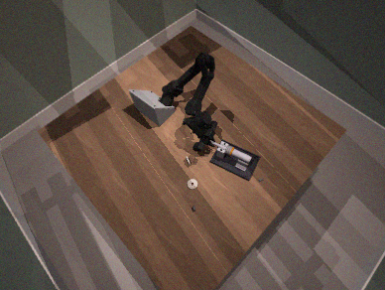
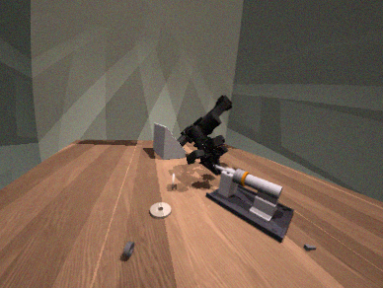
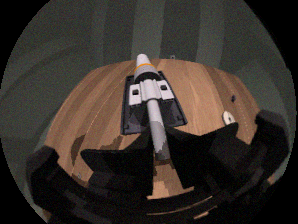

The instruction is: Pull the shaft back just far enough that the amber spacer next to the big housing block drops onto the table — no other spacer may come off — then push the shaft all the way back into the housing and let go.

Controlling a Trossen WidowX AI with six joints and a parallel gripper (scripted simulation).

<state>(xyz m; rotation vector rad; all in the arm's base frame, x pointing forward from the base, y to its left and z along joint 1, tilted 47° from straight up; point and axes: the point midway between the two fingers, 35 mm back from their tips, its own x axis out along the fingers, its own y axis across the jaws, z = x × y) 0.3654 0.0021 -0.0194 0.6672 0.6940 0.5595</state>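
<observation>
My gripper tip is now 4 cm short of the shaft, 2 cm below it and 1 cm to the right of it. From my gripper tip the other things lie so: amber spacer: 9 cm ahead, 2 cm to the left, 2 cm above; small dark ring: 31 cm to the right, 14 cm ahead, 4 cm below.
</observation>
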